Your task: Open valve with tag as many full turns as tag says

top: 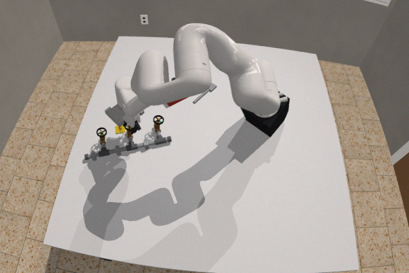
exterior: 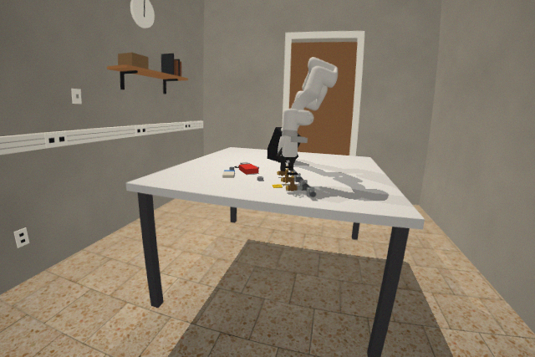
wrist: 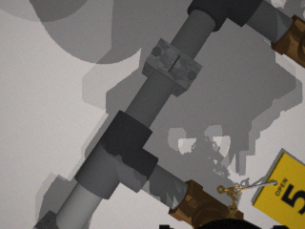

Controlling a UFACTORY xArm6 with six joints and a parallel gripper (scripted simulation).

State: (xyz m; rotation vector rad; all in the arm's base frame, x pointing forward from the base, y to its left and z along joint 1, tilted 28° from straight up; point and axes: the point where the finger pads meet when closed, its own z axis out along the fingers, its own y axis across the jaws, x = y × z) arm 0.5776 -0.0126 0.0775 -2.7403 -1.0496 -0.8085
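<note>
Now: hand 60 mm short of the yellow tag, 30 mm to the left of it and 80 mm above it. The rest, counted from my hand: red box: 200 mm behind, 230 mm to the right, 70 mm below; then grey nut: 30 mm behind, 140 mm to the right, 80 mm below; then blue block: 80 mm behind, 320 mm to the right, 80 mm below.
</note>
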